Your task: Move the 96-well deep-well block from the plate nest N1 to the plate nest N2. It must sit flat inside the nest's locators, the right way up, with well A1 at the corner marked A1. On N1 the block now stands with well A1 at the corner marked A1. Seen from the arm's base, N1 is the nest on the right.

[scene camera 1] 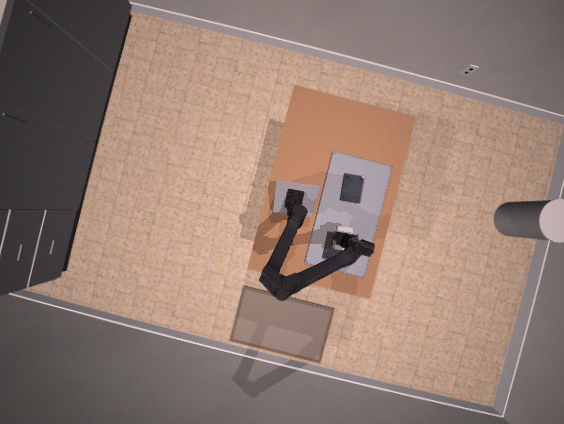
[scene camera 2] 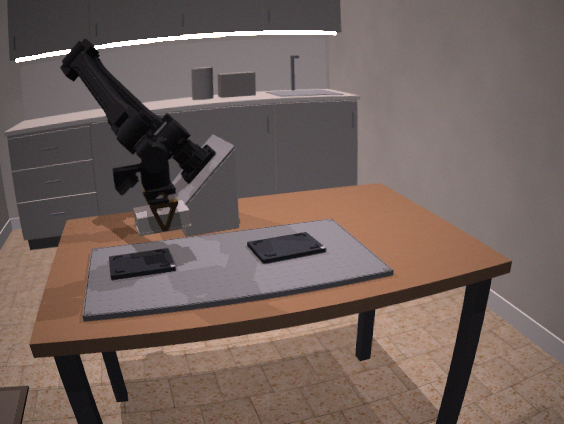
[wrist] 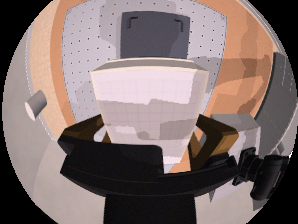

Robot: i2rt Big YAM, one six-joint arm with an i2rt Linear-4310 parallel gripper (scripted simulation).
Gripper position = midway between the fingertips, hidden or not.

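My gripper is visible at (scene camera 2: pixel 162 225) and at (wrist: pixel 150 111). A white deep-well block (wrist: pixel 145 100) is visible too.
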